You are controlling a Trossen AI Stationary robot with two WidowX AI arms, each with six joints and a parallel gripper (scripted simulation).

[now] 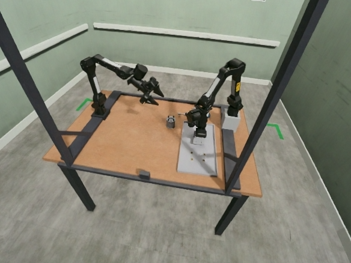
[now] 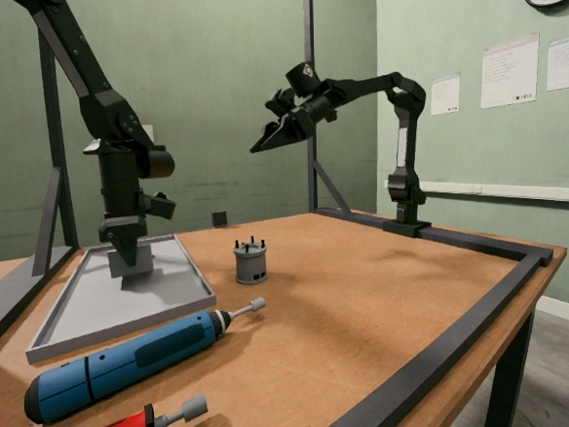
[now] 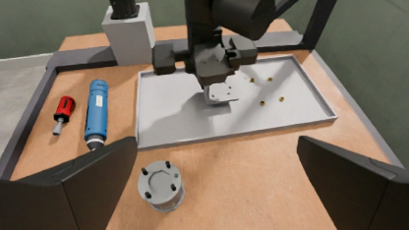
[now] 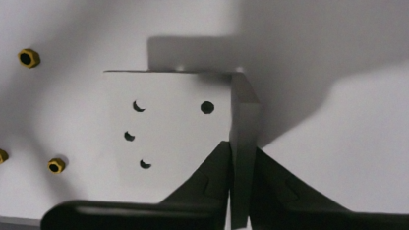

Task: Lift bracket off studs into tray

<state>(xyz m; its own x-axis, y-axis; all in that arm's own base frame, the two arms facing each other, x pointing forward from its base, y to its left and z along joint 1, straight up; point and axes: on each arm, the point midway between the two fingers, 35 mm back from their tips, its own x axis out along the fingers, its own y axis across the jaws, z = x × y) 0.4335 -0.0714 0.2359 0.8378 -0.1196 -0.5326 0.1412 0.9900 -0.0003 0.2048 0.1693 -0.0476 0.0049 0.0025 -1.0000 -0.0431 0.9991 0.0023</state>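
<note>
My right hand is 6 cm past the grey tray and 7 cm above it. The rest, counted from my right hand: red tool (31 cm ahead, 1 cm to the right, 6 cm below); grey joint module (11 cm ahead, 19 cm to the left, 4 cm below); grey L-shaped bracket (3 cm behind, 4 cm below).
</note>
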